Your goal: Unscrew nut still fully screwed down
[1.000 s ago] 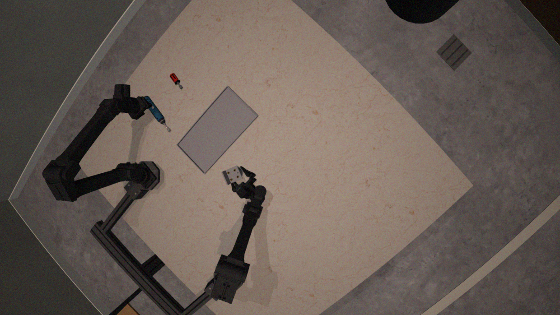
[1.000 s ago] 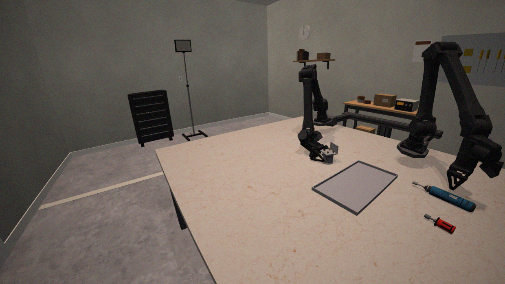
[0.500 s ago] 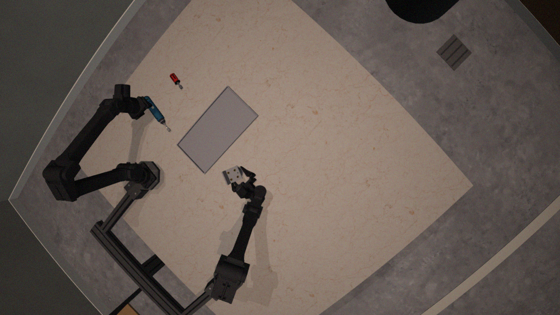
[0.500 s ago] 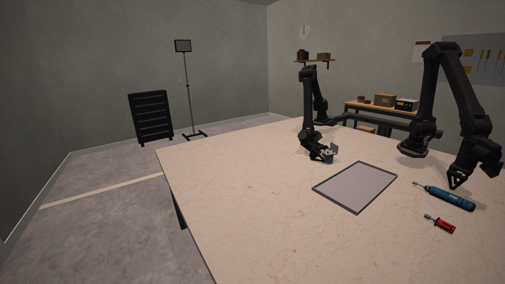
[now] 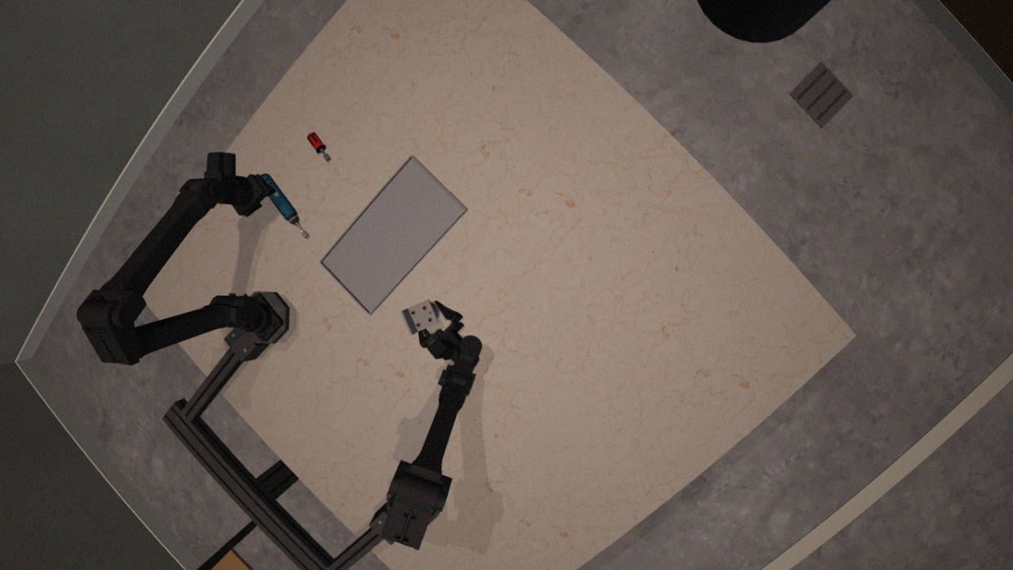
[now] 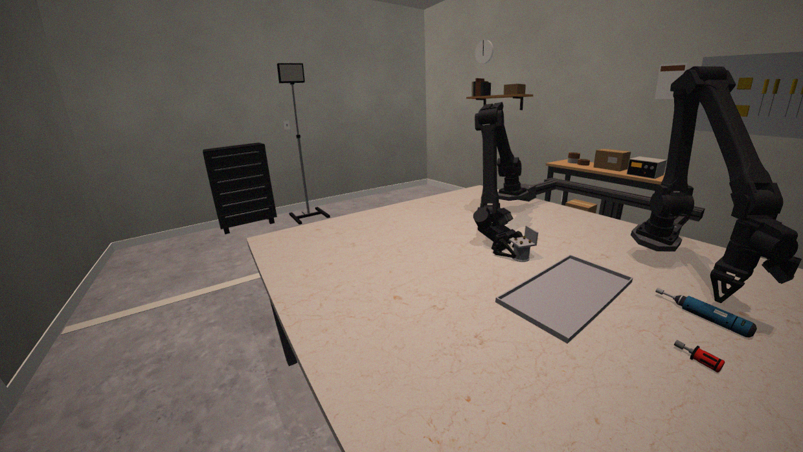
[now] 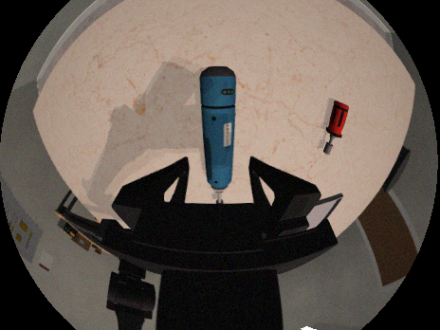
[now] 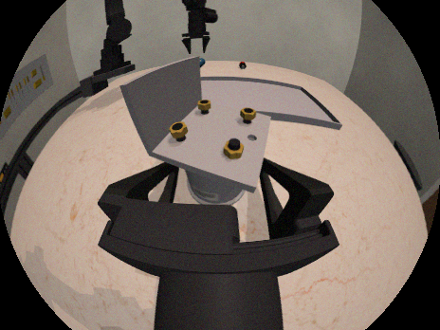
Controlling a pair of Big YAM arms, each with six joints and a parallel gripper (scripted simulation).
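My right hand is 10 mm below the joint module. From my right hand the other things lie so: flat grey tray 240 mm to the left, 50 mm ahead, 20 mm below; red-handled screwdriver 580 mm to the left, 50 mm ahead, 10 mm below; grey bracket 50 mm above.
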